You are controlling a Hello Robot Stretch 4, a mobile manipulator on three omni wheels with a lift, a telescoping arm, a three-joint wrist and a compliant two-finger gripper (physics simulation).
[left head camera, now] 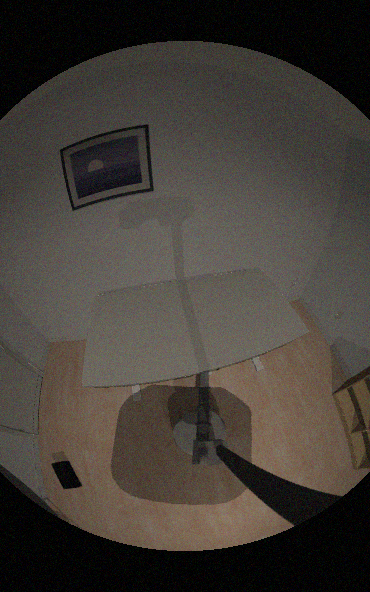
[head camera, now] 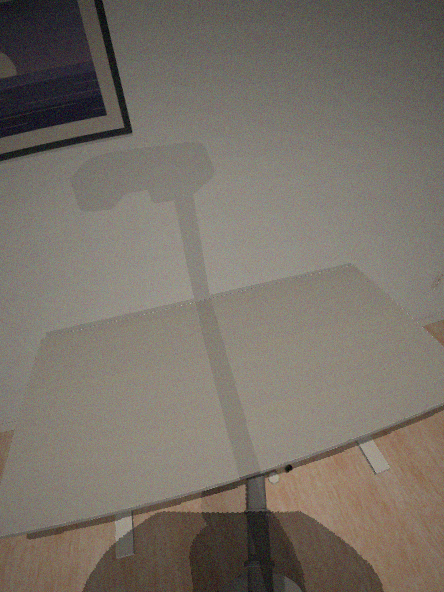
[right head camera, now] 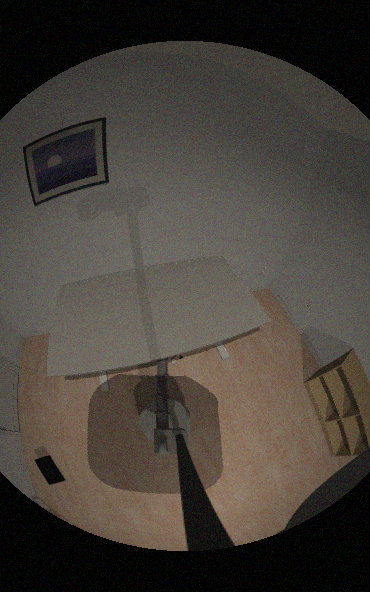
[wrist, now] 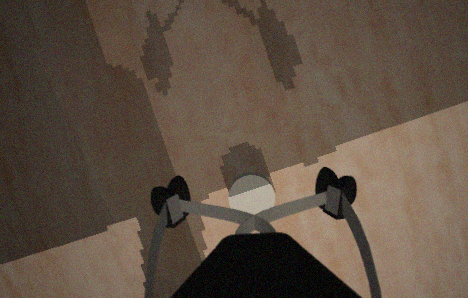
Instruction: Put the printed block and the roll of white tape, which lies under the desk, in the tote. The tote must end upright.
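What the pictures give me is my gripper and a roll of white tape, and with them a white desk. A framed picture is there to see as well.
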